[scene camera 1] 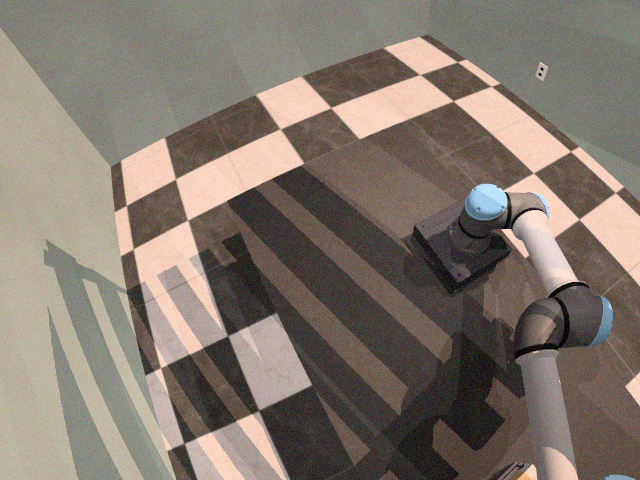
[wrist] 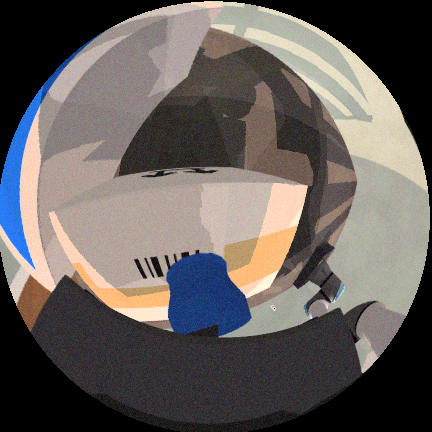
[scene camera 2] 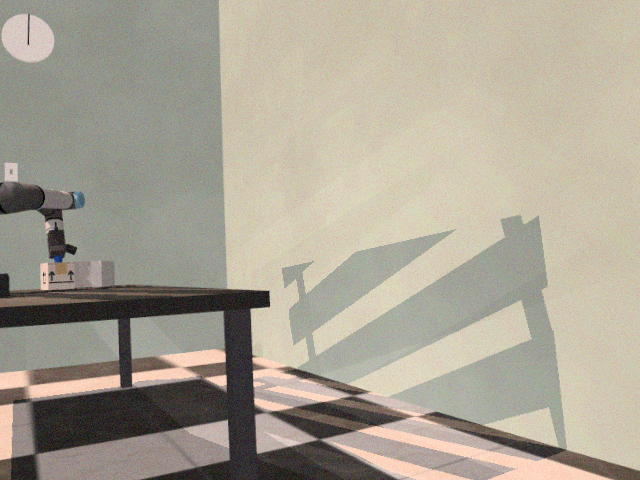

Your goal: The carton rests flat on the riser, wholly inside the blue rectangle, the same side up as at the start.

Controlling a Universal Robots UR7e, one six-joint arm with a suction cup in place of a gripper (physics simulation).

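Frame: origin at the arm's base, x left, y ahead, z down, level; centimetres.
Seen in the pictures: hand, its tool point: (wrist: pixel 205 264); arm's base, origin of its link: (scene camera 1: pixel 468 237) (wrist: pixel 316 269).
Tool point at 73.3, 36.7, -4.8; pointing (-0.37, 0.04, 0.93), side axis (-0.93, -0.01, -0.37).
Offsets run from my tool point to a thing's top centre, as dx, dy, dz.
The white carton {+0.5, -0.6, -0.7} (scene camera 2: pixel 57 277) (wrist: pixel 150 215), with orange tape, a barcode on top and up arrows on its side, hangs at or just above the table beside the riser, not on it. It looks close to upright, a little skewed against the cup. Part of the carton (scene camera 1: pixel 526 472) shows at the bottom edge of scene camera 1. The blue suction cup (scene camera 2: pixel 57 258) (wrist: pixel 200 295) is on the carton's top and holds it. The pale riser {+16.3, +12.1, -1.2} (scene camera 2: pixel 103 273) (wrist: pixel 75 125) stands next to the carton. The blue rectangle (wrist: pixel 11 200) lies on its top at the left of the wrist view.
The dark table (scene camera 2: pixel 155 305) bears the carton, the riser and the arm's black base block (scene camera 1: pixel 434 248). The arm's links reach along the right side of scene camera 1. A brown surface (wrist: pixel 31 302) shows at the lower left of the wrist view, beyond the riser.
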